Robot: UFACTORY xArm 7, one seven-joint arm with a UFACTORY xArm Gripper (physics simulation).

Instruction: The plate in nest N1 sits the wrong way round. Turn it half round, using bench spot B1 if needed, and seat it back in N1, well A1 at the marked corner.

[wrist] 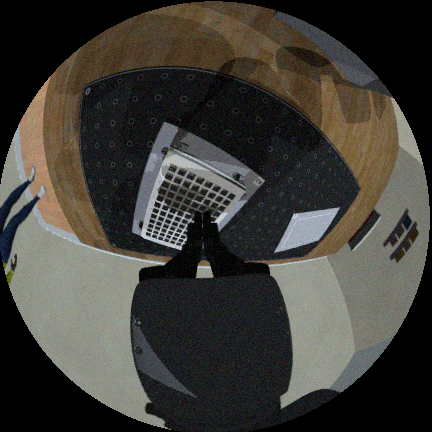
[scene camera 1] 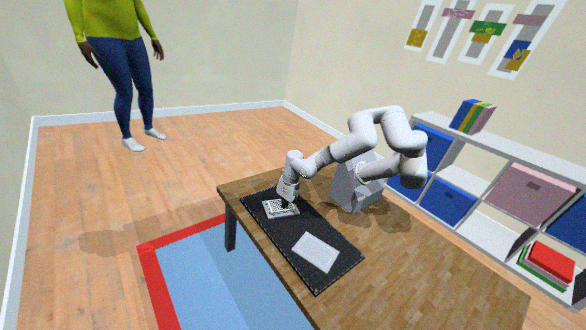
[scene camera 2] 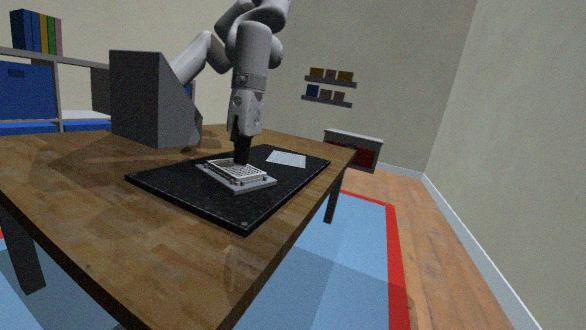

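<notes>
The white plate (scene camera 1: pixel 274 205) (scene camera 2: pixel 245 173) (wrist: pixel 167 220), with its grid of wells, lies in the grey nest N1 (scene camera 1: pixel 283 216) (scene camera 2: pixel 243 189) (wrist: pixel 155 167). Whether it sits fully flat is too fine to tell. A small label (wrist: pixel 258 181) marks one nest corner; no well lettering on the plate is readable. My gripper (scene camera 1: pixel 284 204) (scene camera 2: pixel 242 161) (wrist: pixel 201 220) is shut and empty, pointing down. Its fingertips are at or just above the plate, near one long side, and hide part of it in the wrist view. The pale rectangle of bench spot B1 (scene camera 1: pixel 315 251) (scene camera 2: pixel 286 159) (wrist: pixel 309 230) bears nothing.
A black perforated board (scene camera 1: pixel 345 256) (scene camera 2: pixel 175 192) (wrist: pixel 107 200) carries the nest and the bench spot. It lies on the wooden table (scene camera 1: pixel 425 270) (scene camera 2: pixel 100 220). The grey arm base (scene camera 1: pixel 350 185) (scene camera 2: pixel 135 100) stands behind the board. A person (scene camera 1: pixel 127 75) stands beyond the table.
</notes>
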